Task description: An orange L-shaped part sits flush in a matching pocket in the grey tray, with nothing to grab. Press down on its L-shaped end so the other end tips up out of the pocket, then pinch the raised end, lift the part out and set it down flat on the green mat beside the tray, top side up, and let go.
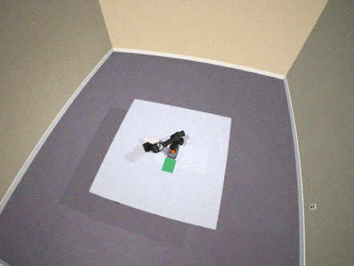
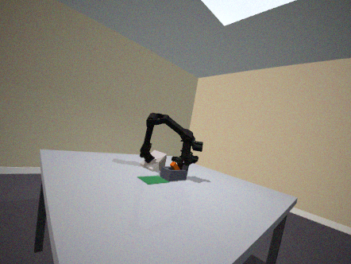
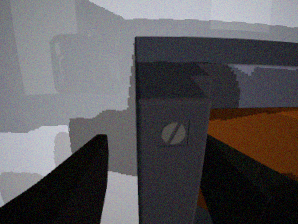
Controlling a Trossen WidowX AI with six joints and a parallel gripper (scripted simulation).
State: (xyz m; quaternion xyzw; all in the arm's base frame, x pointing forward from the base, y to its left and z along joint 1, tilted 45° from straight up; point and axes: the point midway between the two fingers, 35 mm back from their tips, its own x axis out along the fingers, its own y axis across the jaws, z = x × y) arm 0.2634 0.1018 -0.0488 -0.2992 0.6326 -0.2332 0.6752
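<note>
Now: gripper tip 6 cm to the left of the orange L-shaped part and 1 cm below it. From my gripper tip the other things lie so: green mat: 1 cm ahead, 22 cm to the right, 5 cm below.
</note>
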